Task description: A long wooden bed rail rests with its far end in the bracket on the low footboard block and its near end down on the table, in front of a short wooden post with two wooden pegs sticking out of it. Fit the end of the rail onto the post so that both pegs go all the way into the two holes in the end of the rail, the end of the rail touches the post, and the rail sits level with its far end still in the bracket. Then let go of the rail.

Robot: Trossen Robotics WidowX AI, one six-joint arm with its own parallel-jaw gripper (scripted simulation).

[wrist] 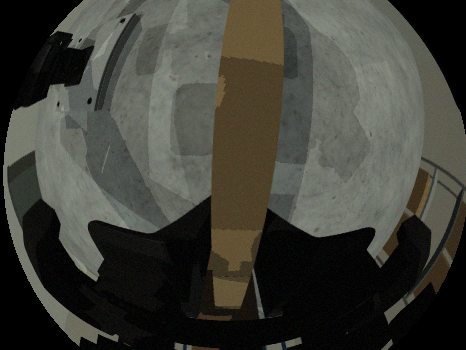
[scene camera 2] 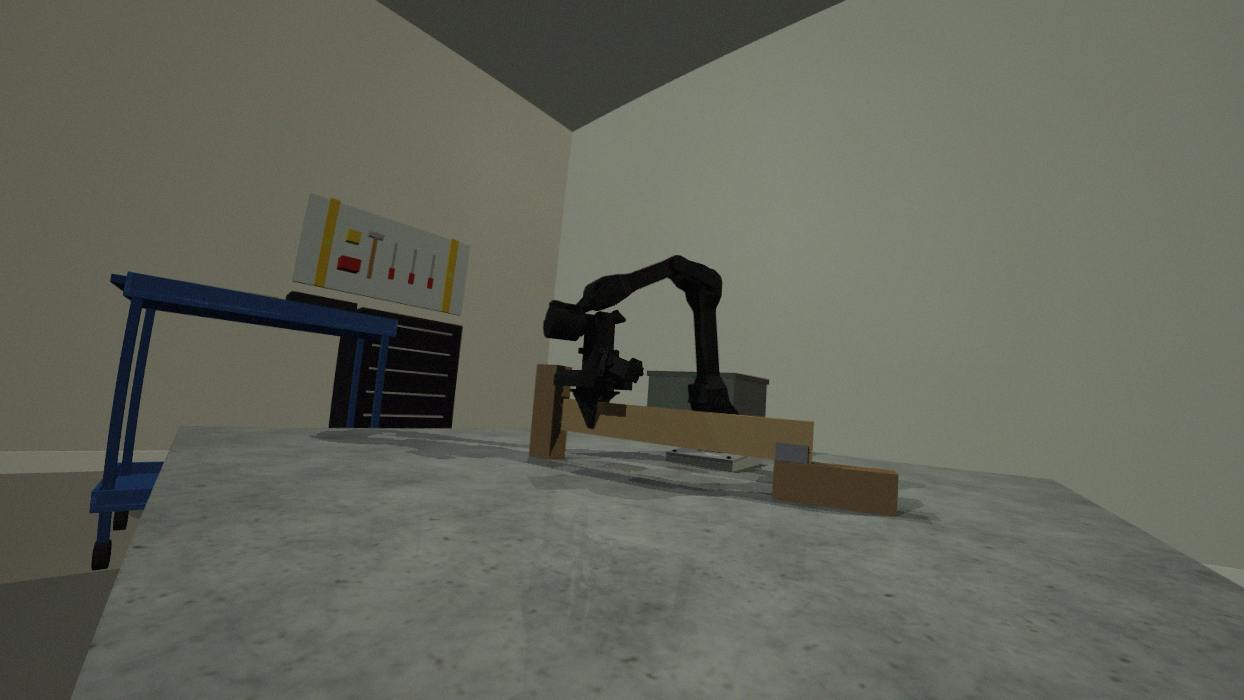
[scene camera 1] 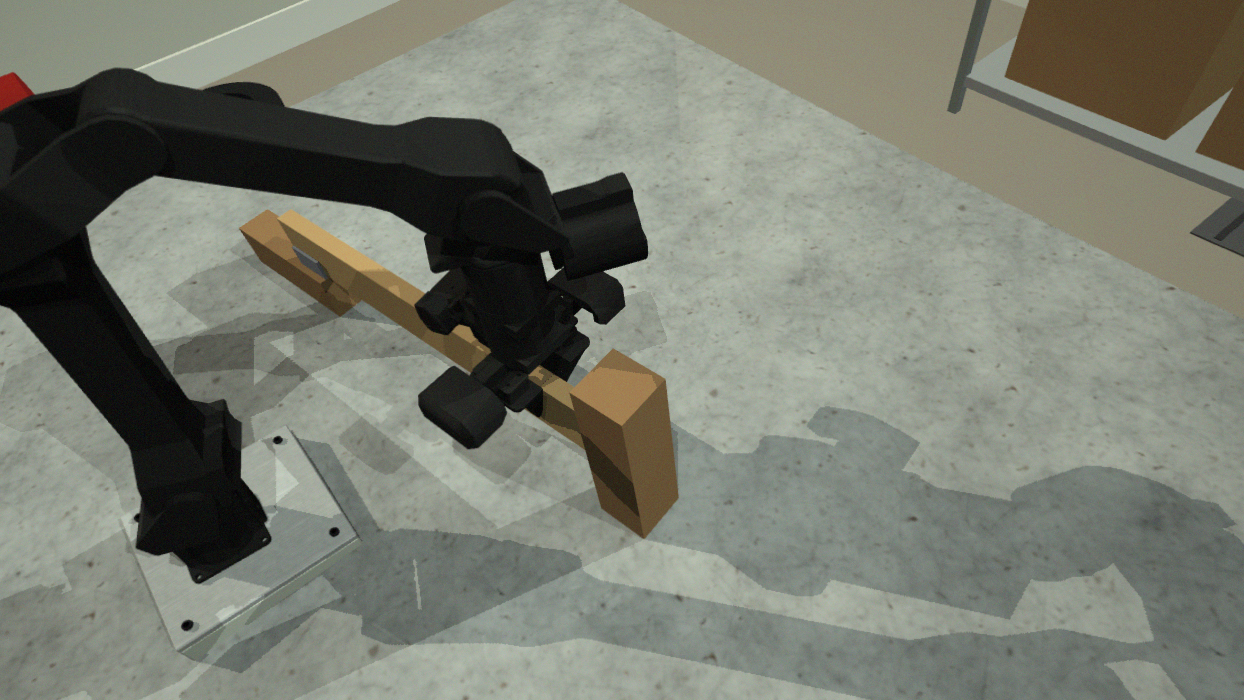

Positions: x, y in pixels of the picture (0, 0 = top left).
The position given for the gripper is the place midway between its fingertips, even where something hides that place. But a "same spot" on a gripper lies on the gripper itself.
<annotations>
gripper: wrist; scene camera 2; scene camera 1 544, 405
long wooden rail: wrist; scene camera 2 742, 435; scene camera 1
same spot on long wooden rail: [wrist: 249, 95] = [scene camera 1: 484, 345]
same spot on gripper: [scene camera 2: 586, 397] = [wrist: 271, 280]
</annotations>
